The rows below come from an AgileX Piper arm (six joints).
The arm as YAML. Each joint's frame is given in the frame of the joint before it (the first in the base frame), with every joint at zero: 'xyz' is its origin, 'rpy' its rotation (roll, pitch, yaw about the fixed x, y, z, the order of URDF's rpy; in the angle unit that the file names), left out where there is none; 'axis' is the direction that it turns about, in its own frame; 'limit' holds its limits. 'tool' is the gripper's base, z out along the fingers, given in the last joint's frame.
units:
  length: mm
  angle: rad
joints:
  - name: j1
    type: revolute
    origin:
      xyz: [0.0, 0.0, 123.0]
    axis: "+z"
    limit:
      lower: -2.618
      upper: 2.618
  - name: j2
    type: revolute
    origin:
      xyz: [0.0, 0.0, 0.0]
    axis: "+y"
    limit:
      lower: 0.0
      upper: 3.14
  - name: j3
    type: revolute
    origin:
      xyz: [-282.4, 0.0, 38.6]
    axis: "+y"
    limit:
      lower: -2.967
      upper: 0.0
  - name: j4
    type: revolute
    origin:
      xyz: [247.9, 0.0, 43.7]
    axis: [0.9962, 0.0, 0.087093]
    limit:
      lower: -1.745
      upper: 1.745
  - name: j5
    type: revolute
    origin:
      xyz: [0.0, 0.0, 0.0]
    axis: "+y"
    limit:
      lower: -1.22
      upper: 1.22
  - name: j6
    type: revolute
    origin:
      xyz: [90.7, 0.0, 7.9]
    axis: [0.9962, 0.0, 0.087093]
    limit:
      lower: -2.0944
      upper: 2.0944
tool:
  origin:
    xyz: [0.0, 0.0, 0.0]
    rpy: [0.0, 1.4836, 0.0]
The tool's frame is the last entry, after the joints.
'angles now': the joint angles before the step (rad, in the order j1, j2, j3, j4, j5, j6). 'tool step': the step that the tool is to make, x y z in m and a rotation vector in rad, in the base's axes. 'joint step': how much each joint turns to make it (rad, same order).
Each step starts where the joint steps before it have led.
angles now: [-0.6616 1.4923 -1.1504 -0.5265 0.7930 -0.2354]
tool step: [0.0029 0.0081 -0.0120 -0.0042 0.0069 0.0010]
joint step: [0.0330 -0.0001 0.0491 -0.0509 -0.0220 0.0740]
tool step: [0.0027 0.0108 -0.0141 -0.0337 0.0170 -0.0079]
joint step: [0.0515 0.0001 0.0644 -0.1166 -0.0154 0.1394]
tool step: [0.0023 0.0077 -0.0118 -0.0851 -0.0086 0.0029]
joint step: [0.0474 -0.0002 0.0717 -0.1948 -0.0389 0.2018]
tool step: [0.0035 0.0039 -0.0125 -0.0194 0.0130 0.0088]
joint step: [0.0244 0.0213 0.0349 -0.0815 -0.0130 0.0894]
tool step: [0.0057 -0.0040 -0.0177 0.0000 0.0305 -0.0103]
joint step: [0.0024 0.0580 0.0100 -0.0594 -0.0068 0.0695]
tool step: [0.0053 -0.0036 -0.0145 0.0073 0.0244 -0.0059]
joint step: [0.0000 0.0515 0.0000 -0.0336 -0.0065 0.0421]
